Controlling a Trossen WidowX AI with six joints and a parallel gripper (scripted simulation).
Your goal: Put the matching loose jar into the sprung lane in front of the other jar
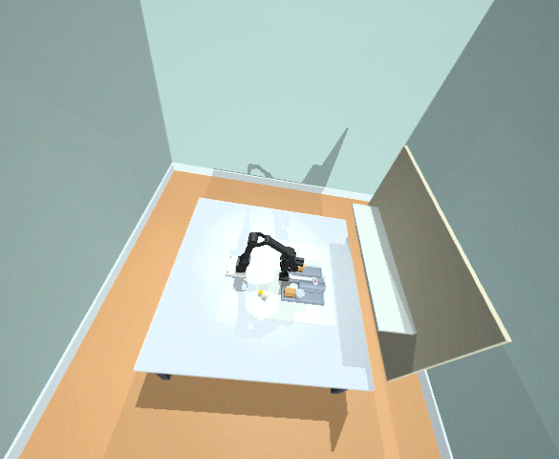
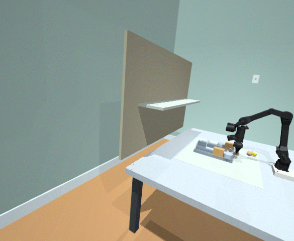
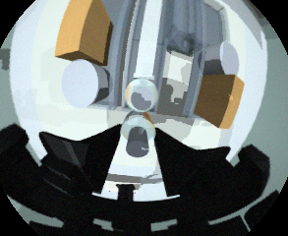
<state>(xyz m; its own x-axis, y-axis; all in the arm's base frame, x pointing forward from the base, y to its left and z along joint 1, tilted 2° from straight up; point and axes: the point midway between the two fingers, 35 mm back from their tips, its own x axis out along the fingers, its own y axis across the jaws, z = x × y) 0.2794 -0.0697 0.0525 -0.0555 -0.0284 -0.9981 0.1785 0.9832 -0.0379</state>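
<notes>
My gripper tip is now 180 mm short of the grey pusher rack, 60 mm to the left of it and 30 mm above it. From my gripper tip the other things lie so: white shelf (540 mm ahead, 80 mm to the right, 320 mm above).
</notes>
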